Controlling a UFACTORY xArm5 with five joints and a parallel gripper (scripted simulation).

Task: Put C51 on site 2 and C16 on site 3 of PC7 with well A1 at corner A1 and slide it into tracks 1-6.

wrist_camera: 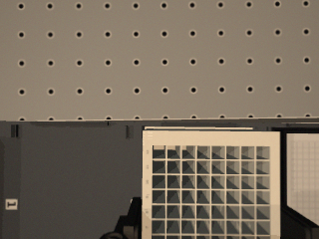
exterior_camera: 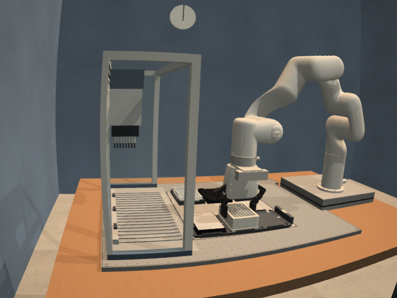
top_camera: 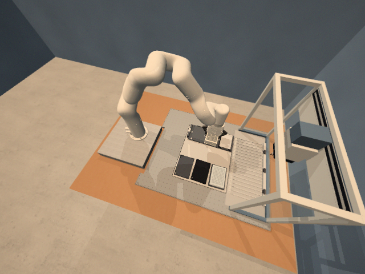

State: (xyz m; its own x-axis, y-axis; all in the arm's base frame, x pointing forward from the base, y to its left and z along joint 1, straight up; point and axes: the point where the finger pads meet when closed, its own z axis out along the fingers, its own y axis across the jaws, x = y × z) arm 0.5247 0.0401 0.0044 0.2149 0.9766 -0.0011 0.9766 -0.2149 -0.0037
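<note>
The dark carrier PC7 is 30 mm below my hand and 10 mm behind it. Also, from my hand: plate nest S1: 240 mm to the right, 180 mm behind, 40 mm below; 96-well plate C15: 280 mm to the right, 40 mm ahead, 30 mm below; plate nest S2: 260 mm to the right, 70 mm behind, 40 mm below.
</note>
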